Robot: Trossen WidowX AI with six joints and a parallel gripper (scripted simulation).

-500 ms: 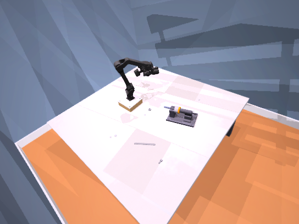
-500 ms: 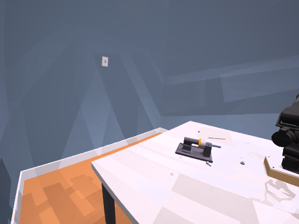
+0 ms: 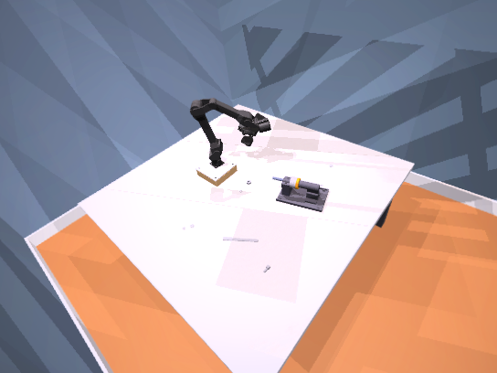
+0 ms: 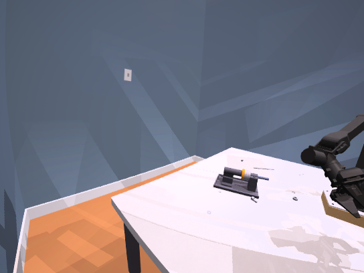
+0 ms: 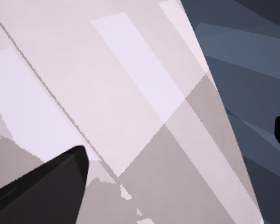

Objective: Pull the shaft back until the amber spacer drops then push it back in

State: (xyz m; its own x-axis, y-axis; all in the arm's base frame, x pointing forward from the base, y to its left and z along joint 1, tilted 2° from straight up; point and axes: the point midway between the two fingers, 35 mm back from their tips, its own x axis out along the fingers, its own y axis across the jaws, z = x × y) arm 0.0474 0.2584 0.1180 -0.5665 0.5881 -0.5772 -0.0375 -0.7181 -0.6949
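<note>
My gripper tip is 390 mm short of the shaft, 120 mm to the left of it and 80 mm above it. From my gripper tip the other things lie so: amber spacer (430 mm ahead, 100 mm to the right, 80 mm below); then pale spacer (400 mm ahead, 120 mm to the right, 80 mm below).
</note>
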